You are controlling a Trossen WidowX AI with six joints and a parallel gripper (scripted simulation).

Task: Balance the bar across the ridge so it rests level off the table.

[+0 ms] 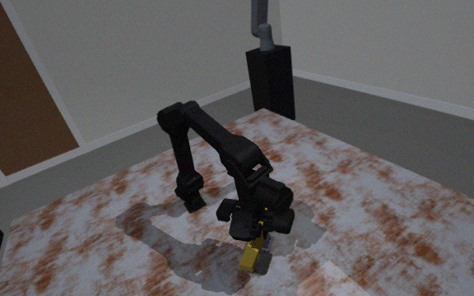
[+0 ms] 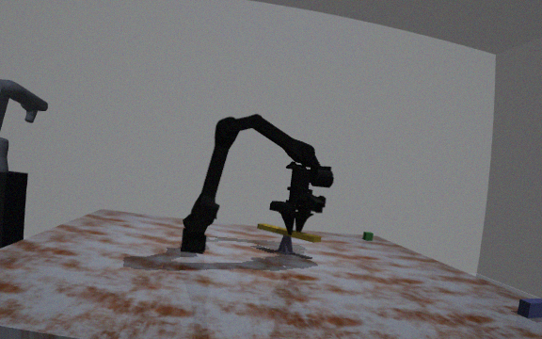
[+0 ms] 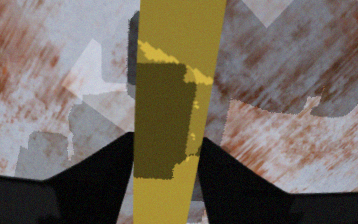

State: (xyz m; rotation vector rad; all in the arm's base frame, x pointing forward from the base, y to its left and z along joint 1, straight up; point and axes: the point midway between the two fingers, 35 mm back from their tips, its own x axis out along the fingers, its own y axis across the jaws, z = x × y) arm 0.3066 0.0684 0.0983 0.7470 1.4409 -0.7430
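The bar lies 2 cm to the left of my gripper tip and 2 cm behind it. From my gripper tip the other things lie so: blue block (57 cm to the right, 43 cm ahead, 5 cm below); then green cube (43 cm to the left, 43 cm ahead, 5 cm below).
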